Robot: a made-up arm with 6 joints.
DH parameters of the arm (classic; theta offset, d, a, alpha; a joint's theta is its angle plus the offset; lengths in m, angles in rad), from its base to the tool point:
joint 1: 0 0.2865 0 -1.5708
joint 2: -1.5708 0 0.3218 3.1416
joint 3: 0 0 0 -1.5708
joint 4: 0 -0.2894 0 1.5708
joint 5: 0 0.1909 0 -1.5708
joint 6: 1.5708 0 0 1.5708
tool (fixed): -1.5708 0 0 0
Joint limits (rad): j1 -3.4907..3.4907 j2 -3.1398..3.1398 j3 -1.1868..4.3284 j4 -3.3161..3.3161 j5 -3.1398..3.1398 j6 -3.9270..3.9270
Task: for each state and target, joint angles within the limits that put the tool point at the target. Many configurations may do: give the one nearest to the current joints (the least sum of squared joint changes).
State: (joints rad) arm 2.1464 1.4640 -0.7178 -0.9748 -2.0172 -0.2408
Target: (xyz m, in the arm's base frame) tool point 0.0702 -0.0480 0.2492
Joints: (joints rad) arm 1.3304 1.9830 -0.8935 -1.1406 -2.0172 -0.2408
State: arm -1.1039 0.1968 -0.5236 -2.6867 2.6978 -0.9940
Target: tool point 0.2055 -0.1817 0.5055
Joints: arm -1.4076 -0.2268 -0.2769 -2.7083 2.6978 -0.9940
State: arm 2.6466 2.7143 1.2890 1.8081 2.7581 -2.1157
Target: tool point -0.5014 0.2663 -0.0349
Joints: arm 2.5875 2.3081 1.4242 1.7678 2.7581 -2.1157
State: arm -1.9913 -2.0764 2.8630 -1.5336 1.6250 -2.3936
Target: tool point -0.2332 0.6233 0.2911
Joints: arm -1.2554 -1.4756 2.3193 -1.4216 1.6250 -2.3936
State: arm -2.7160 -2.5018 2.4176 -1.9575 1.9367 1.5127
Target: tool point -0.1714 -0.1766 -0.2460
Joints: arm -2.7888 -3.0458 3.0398 -2.1626 1.9367 1.5127
